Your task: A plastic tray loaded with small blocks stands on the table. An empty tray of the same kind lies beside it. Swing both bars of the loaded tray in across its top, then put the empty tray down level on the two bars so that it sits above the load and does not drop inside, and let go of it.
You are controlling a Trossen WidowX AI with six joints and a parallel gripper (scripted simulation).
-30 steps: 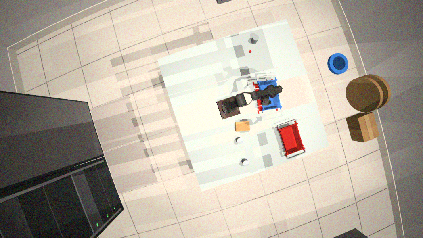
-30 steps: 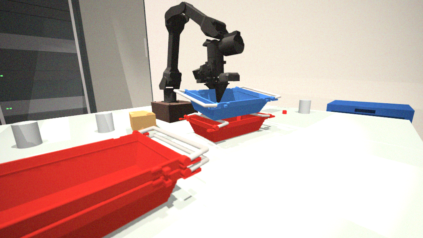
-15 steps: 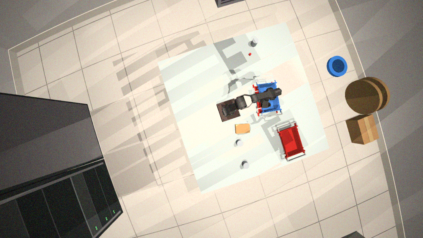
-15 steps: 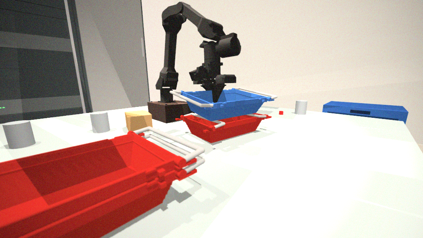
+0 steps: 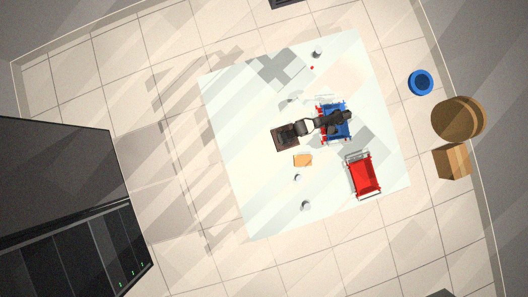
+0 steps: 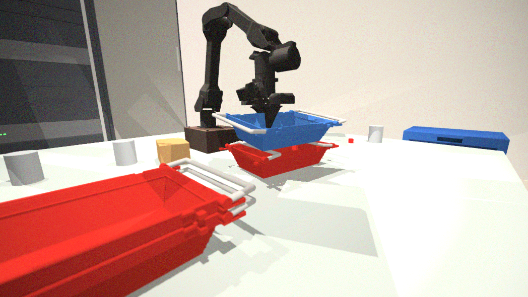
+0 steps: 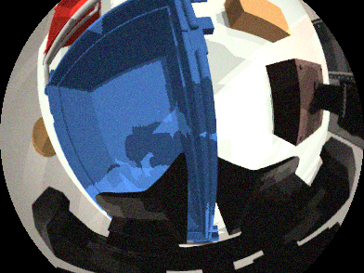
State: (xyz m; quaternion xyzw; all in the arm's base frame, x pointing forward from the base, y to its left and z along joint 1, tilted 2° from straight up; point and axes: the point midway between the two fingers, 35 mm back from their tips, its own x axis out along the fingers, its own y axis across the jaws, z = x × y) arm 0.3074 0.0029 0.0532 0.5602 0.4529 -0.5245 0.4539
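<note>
Right now my gripper tip is 70 mm short of the blue tray, 20 mm below it and 10 mm to the left of it. From my gripper tip the other things lie so: tan block: 220 mm behind, 190 mm to the right, 60 mm below; red cube: 430 mm to the left, 90 mm ahead, 80 mm below.
</note>
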